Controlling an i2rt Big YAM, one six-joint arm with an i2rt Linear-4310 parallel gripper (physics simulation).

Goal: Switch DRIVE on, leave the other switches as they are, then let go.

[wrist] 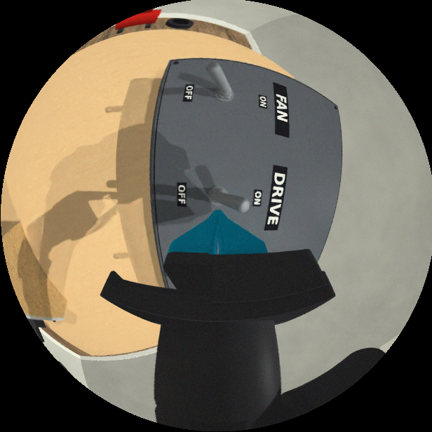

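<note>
The grey switch panel (310, 150) fills the middle of the wrist view. The DRIVE switch (231, 199) is a grey lever whose tip leans right, toward its ON label (257, 198) and away from its OFF label (182, 194). The FAN switch (220, 82) above it has its tip leaning up and to the left, on the side of its OFF label (188, 93). My gripper (217, 214) is shut and empty, its teal fingertips together just below the DRIVE lever in the view. Whether they touch the lever is unclear. The panel's lower part is hidden behind the gripper.
The panel stands over a light wooden table top (90, 150), where shadows of the arm and levers fall. A red object (138, 19) and a black ring-shaped thing (179, 23) lie at the far top edge. A brown block-like shape (37, 275) is at the lower left.
</note>
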